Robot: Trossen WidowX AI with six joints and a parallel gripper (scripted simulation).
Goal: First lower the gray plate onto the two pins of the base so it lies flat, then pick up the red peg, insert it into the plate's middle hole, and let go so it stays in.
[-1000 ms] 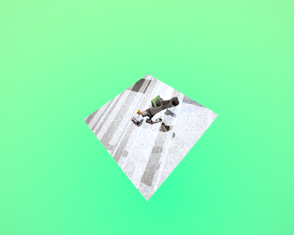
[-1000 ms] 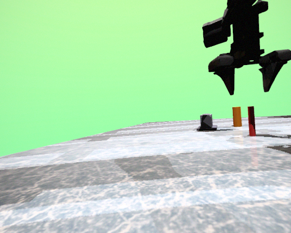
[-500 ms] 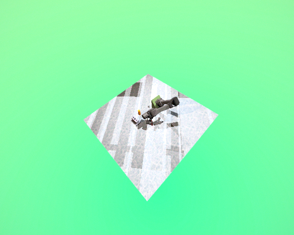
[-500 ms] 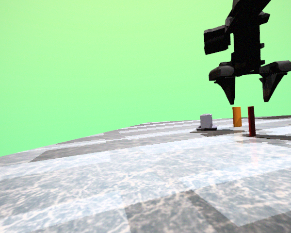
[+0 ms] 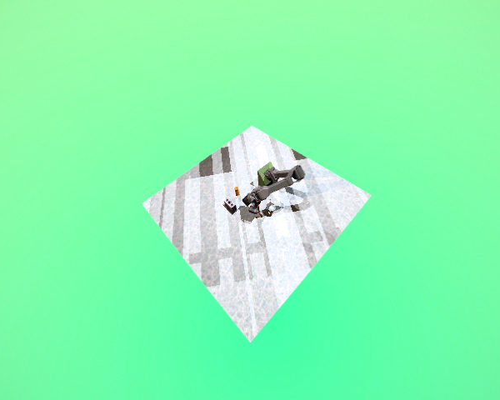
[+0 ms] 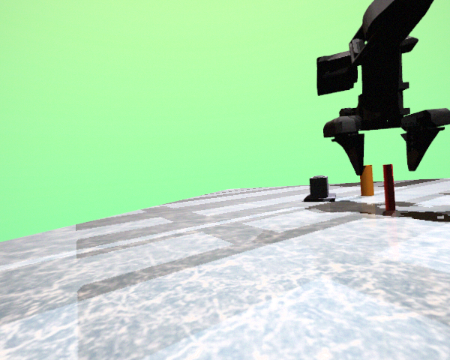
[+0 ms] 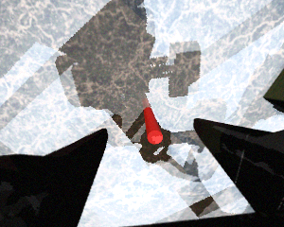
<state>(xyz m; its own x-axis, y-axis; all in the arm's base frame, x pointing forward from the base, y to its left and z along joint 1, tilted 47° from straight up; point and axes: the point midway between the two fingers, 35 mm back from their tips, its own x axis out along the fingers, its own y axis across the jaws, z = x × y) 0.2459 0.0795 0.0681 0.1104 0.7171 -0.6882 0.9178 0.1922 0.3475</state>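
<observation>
Right now the red peg is 2 cm below my gripper tip. Also, from my gripper tip: orange cylinder: 1 cm behind, 23 cm to the right, 2 cm below; then gray plate: 11 cm ahead, 19 cm to the right, 2 cm below.
</observation>
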